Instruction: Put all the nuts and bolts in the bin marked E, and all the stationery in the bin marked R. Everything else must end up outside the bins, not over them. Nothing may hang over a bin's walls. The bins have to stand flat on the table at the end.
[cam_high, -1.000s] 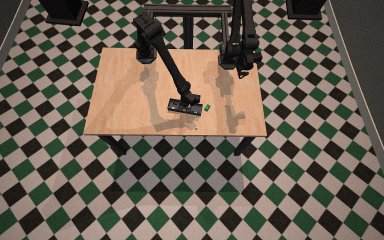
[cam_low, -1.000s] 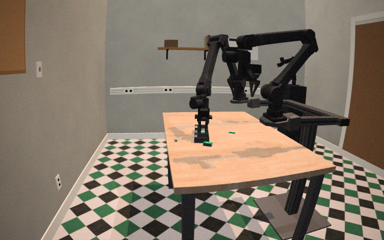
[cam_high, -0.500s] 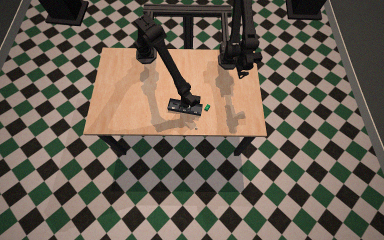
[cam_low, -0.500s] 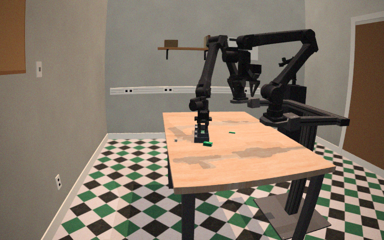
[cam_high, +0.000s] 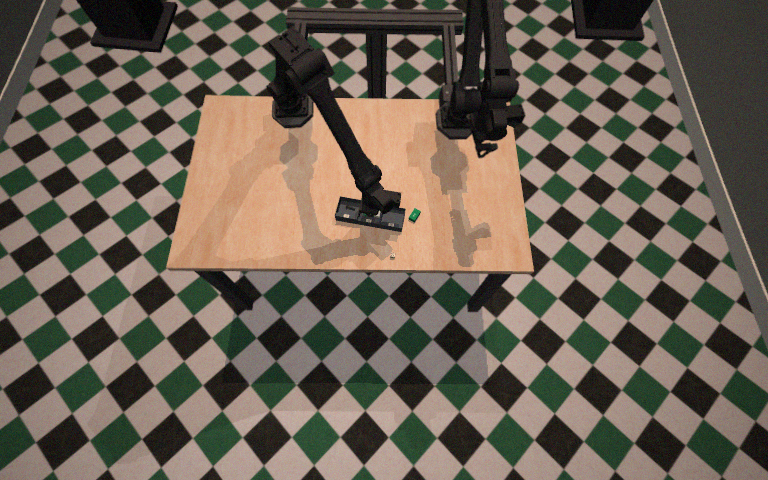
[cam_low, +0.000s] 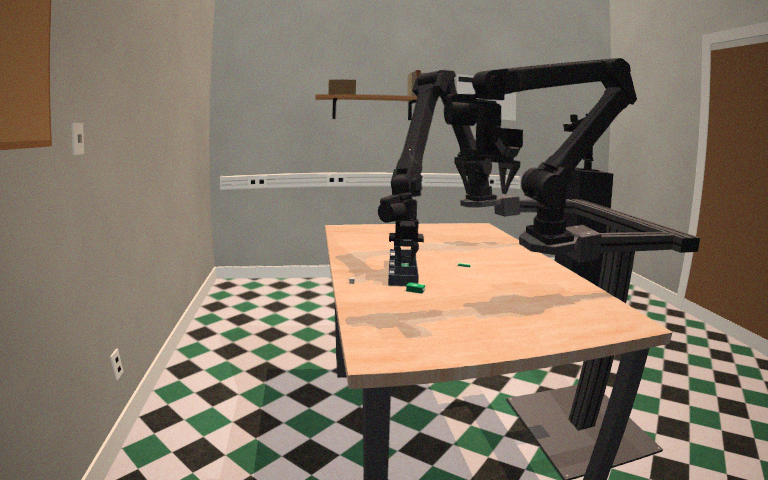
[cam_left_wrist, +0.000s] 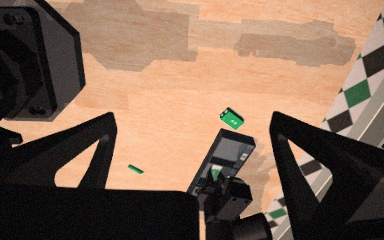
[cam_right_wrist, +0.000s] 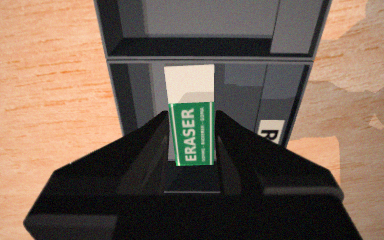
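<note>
Now: the dark bin tray 10 mm below my right hand and 10 mm ahead of it. Also, from my right hand: green 9 V battery: 170 mm to the left, 20 mm below, 20 mm behind; then eraser: 10 mm to the left, 10 mm below; then bolt: 90 mm to the right, 20 mm behind, 10 mm below.
</note>
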